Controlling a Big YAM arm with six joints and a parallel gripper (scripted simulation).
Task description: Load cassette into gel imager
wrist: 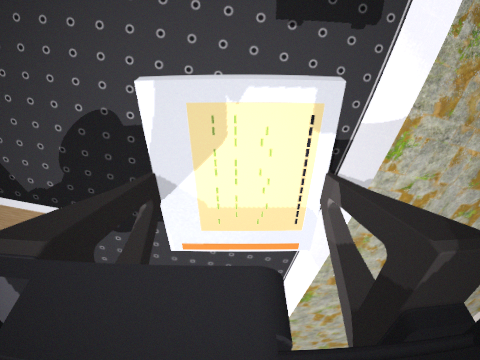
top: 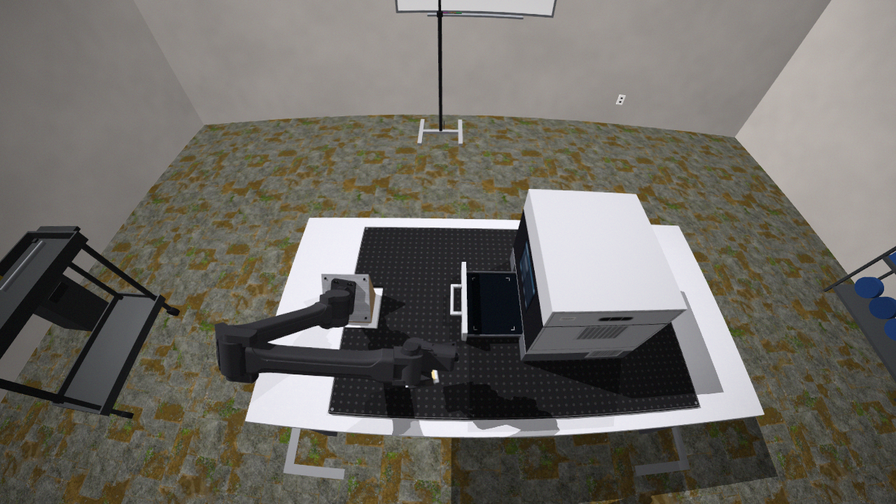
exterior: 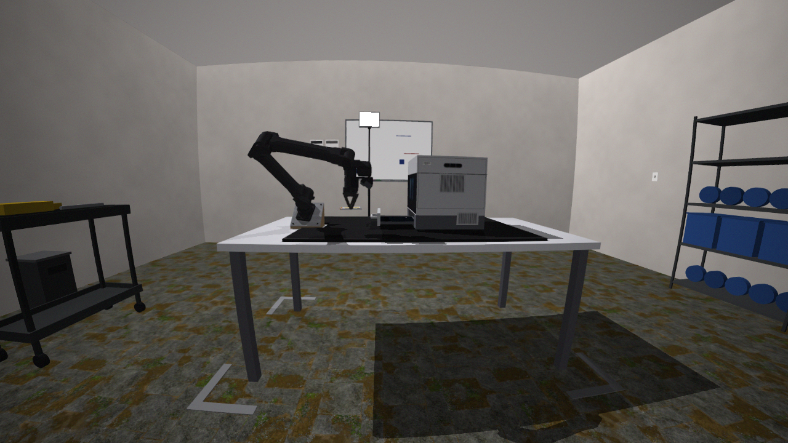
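The imager drawer is 220 mm ahead of my hand, 300 mm to the left of it and 90 mm below it. Also, from my hand: finished cassette (10 mm behind, 10 mm below).
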